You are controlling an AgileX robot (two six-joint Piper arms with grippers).
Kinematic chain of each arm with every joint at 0, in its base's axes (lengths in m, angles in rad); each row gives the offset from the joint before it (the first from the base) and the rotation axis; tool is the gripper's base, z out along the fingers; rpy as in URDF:
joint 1: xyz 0 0 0.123 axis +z
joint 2: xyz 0 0 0 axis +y
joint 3: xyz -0.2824 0 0.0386 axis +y
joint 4: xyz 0.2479 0 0.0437 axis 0.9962 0 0.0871
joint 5: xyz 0 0 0 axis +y
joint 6: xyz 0.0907 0 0.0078 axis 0.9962 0 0.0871
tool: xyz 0 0 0 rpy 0 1.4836 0
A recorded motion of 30 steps. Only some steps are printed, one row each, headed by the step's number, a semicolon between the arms.
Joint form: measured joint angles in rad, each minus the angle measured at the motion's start. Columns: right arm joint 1, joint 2, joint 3, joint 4, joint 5, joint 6; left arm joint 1, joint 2, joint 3, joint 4, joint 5, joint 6.
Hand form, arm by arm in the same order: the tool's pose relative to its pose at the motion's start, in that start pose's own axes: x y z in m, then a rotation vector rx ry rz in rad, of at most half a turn. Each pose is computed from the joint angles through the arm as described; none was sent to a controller.
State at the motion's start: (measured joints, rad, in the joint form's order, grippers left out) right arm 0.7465 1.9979 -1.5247 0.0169 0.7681 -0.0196; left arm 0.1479 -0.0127 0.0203 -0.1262 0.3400 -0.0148
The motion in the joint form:
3: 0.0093 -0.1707 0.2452 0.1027 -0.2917 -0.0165; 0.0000 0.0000 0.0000 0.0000 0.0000 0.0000
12: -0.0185 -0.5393 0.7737 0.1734 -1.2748 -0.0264; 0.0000 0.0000 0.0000 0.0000 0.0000 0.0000
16: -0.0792 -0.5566 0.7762 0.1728 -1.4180 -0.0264; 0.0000 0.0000 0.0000 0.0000 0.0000 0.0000
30: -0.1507 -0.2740 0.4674 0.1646 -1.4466 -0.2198; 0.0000 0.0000 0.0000 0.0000 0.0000 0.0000
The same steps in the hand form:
3: 0.0234 0.0081 -0.0264 -0.0544 -0.2181 0.0620; 0.0000 0.0000 0.0000 0.0000 0.0000 0.0000
12: 0.0811 -0.0134 -0.1041 0.0512 -1.0377 0.1695; 0.0000 0.0000 0.0000 0.0000 0.0000 0.0000
16: 0.0780 -0.0340 -0.1220 0.1238 -1.1960 0.2048; 0.0000 0.0000 0.0000 0.0000 0.0000 0.0000
30: 0.0073 -0.0692 -0.0899 0.3117 -1.2237 0.0672; 0.0000 0.0000 0.0000 0.0000 0.0000 0.0000

